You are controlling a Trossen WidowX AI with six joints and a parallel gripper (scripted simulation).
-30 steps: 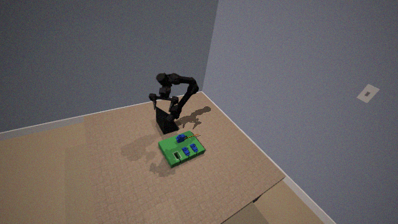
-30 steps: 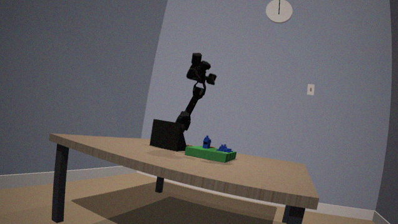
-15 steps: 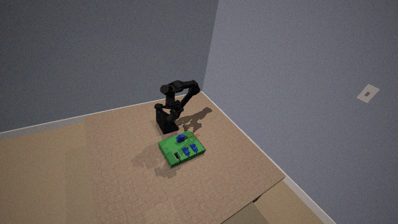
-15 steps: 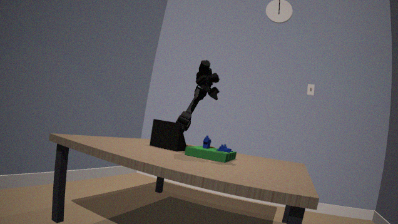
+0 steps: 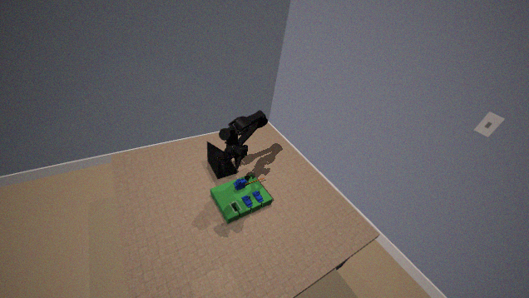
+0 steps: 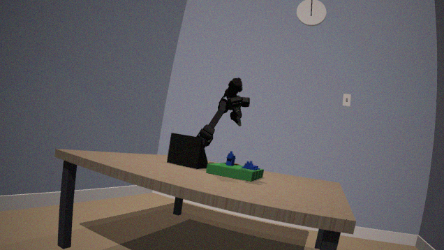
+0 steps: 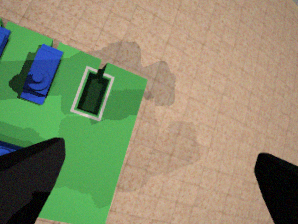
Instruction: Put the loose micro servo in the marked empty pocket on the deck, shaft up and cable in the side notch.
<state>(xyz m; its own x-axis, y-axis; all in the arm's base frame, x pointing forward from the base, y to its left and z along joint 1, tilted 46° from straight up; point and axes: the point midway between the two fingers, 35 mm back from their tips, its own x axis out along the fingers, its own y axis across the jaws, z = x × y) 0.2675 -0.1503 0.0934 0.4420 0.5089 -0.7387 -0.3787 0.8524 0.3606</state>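
Right now my gripper tip is 260 mm above the green deck, 80 mm to the right of it and 50 mm past it.
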